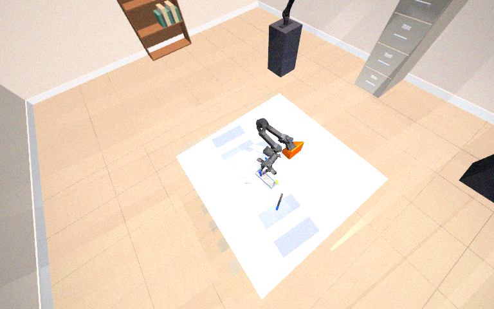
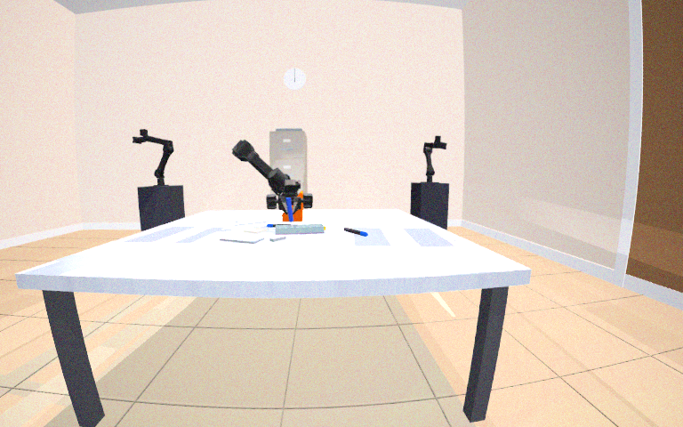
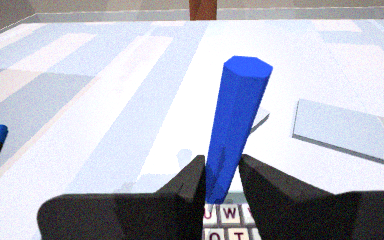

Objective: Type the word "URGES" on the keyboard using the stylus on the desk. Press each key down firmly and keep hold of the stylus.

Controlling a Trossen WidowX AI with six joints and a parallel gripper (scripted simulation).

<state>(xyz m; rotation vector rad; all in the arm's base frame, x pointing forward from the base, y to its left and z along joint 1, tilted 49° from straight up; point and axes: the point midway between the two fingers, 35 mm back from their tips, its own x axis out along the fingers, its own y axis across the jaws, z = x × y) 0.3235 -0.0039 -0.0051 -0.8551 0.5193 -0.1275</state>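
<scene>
The yellow pen is 100 mm behind my gripper tip, 90 mm to the left of it and 70 mm below it. The rest, counted from my gripper tip: blue stylus 20 mm below; grey block 100 mm ahead, 40 mm to the right, 70 mm below.
</scene>
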